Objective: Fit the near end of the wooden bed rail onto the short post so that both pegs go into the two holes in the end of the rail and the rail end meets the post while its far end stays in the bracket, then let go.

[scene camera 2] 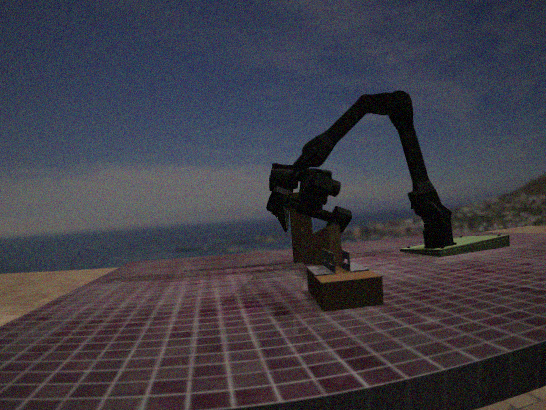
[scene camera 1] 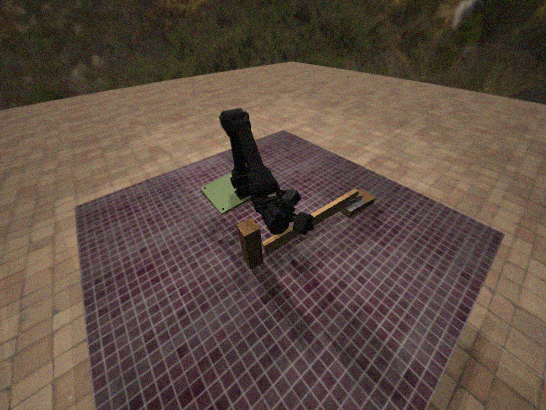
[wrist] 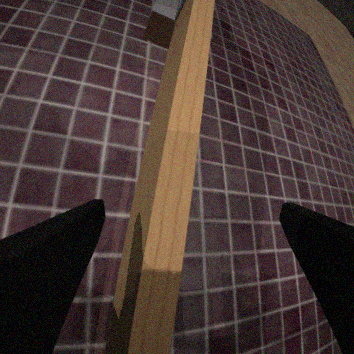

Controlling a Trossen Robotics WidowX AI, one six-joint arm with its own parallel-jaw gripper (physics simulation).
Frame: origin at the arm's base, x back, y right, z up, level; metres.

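Seen in the pictures: gripper, fingertip midpoint: (scene camera 2: 306, 237) (wrist: 194, 209); arm's base, origin of the base link: (scene camera 2: 440, 246) (scene camera 1: 243, 193).
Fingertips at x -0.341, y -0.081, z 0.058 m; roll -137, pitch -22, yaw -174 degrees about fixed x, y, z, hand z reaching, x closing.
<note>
Pixels of each thing's middle, then the offset from my fingertips to it. Level surfaces: height alone.
- wooden rail, body centre: (wrist: 169, 126) (scene camera 2: 316, 249) (scene camera 1: 314, 219) dx +0.012, dy -0.061, dz -0.023 m
- bracket block, body centre: (scene camera 2: 340, 284) (wrist: 182, 9) (scene camera 1: 355, 202) dx +0.011, dy -0.301, dz -0.056 m
- purple tiled mat, its level: dz -0.074 m
The wooden rail (scene camera 1: 332, 206) (scene camera 2: 332, 241) (wrist: 179, 150) runs from the post to the bracket. Its far end sits between the metal plates of the bracket block (scene camera 1: 367, 200) (scene camera 2: 352, 291) (wrist: 161, 32). Its near end is low beside the upright short post (scene camera 1: 251, 247) (scene camera 2: 301, 240); whether they touch cannot be told. The pegs and holes are not visible. My gripper (scene camera 1: 291, 227) (scene camera 2: 314, 229) (wrist: 194, 209) is open and empty above the rail near the post. In the wrist view the fingers stand wide on either side of the rail, and its near end does not show.
The arm rises from a green base plate (scene camera 1: 217, 196) (scene camera 2: 480, 243) behind the rail. A purple tiled mat (scene camera 1: 210, 325) (scene camera 2: 210, 340) (wrist: 65, 135) lies under the parts, with tan paving (scene camera 1: 410, 115) around it. The arm's hand partly covers the rail in scene camera 1.
</note>
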